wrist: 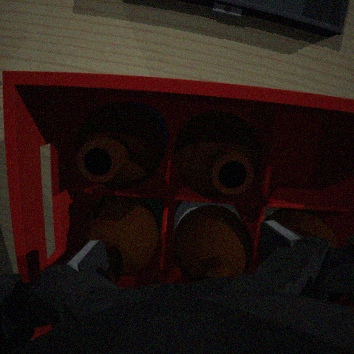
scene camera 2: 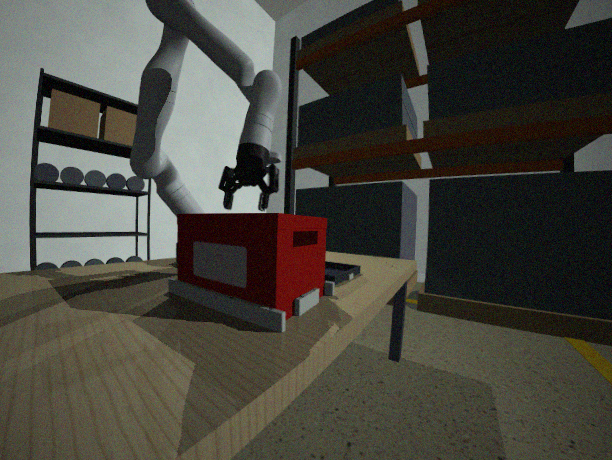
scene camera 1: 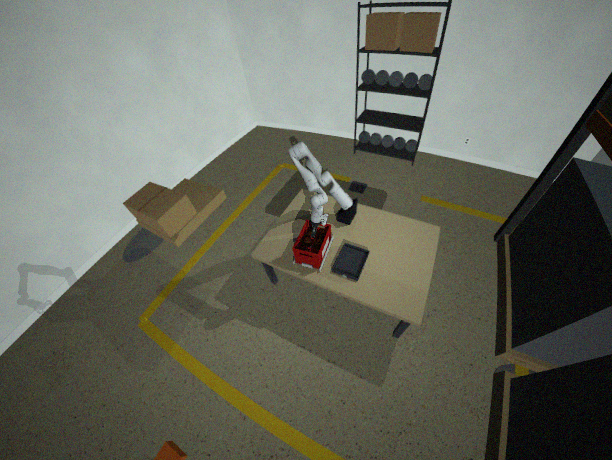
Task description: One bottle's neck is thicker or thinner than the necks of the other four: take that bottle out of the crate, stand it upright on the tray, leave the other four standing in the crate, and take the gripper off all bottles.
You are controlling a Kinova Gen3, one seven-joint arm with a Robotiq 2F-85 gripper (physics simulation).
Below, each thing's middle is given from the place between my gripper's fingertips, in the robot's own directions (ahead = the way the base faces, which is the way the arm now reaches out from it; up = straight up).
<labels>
My hand is 280 mm to the right of the dark tray (scene camera 1: 350, 262), 180 mm above it and 10 mm short of it.
</labels>
